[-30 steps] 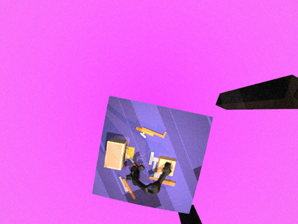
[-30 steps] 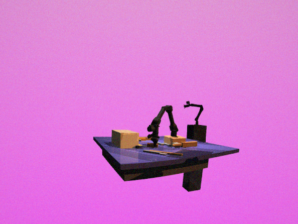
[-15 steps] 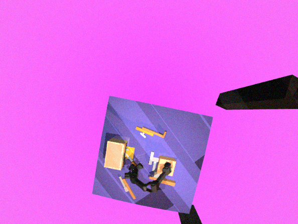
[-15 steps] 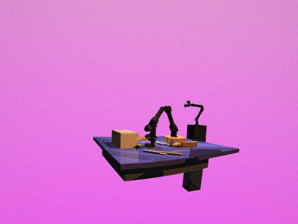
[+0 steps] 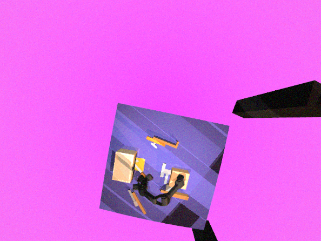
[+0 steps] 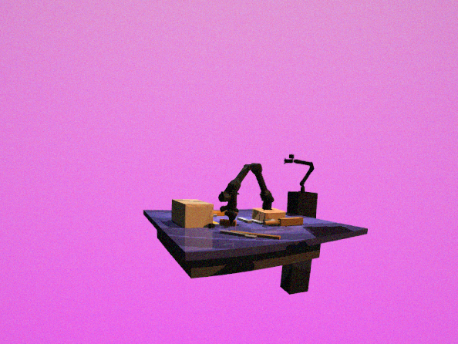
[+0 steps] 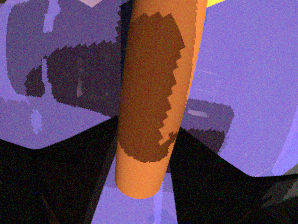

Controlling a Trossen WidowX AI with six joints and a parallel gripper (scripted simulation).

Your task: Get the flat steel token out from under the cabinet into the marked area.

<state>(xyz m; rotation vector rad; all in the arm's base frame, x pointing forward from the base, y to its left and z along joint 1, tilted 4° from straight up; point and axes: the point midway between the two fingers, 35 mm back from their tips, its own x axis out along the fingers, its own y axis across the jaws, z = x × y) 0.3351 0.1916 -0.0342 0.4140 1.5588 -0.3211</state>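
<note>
Right now the grey bar is 160 mm to the right of my gripper tip and 140 mm behind it. The rest, counted from my gripper tip: orange stick 330 mm to the left, 40 mm behind; small white piece 380 mm to the right, 60 mm ahead; orange block 350 mm behind, 50 mm to the left, 20 mm above.
</note>
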